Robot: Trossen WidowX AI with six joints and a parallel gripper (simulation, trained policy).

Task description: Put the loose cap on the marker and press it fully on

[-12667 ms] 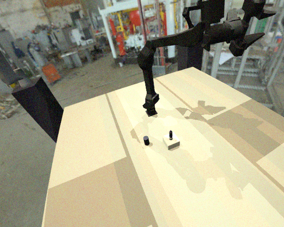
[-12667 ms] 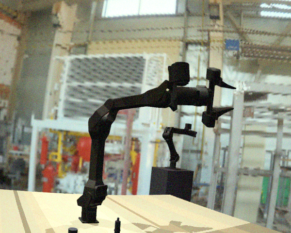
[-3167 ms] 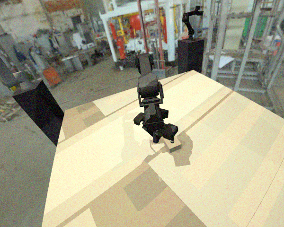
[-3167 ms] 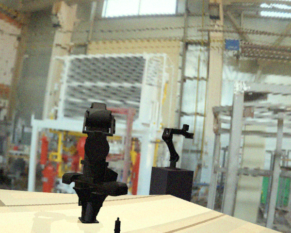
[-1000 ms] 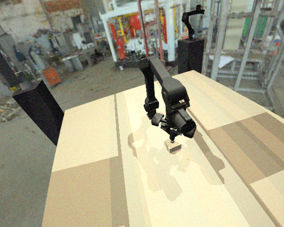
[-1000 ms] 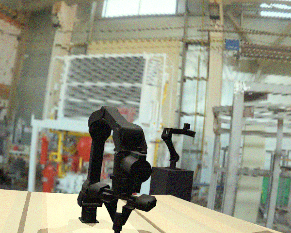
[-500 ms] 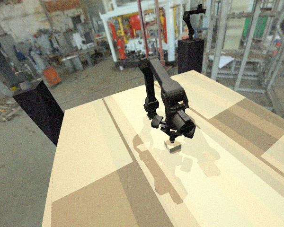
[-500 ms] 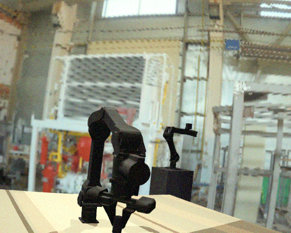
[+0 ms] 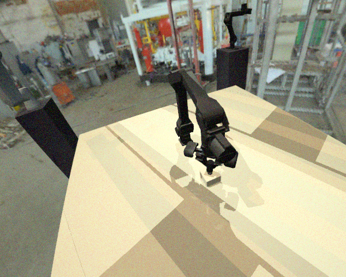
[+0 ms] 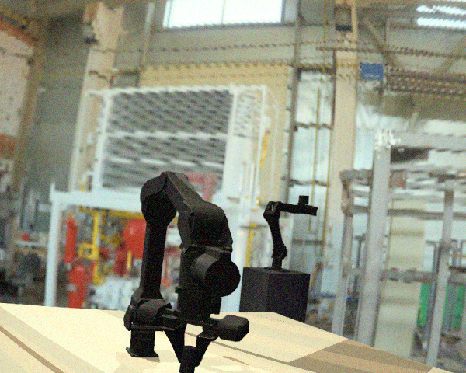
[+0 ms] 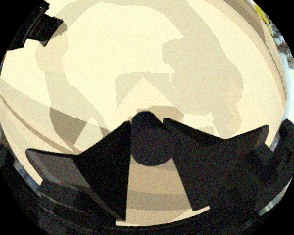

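The marker cap is 10 mm above my gripper tip. From my gripper tip the other things lie so: marker 10 mm above; white holder block 50 mm below.
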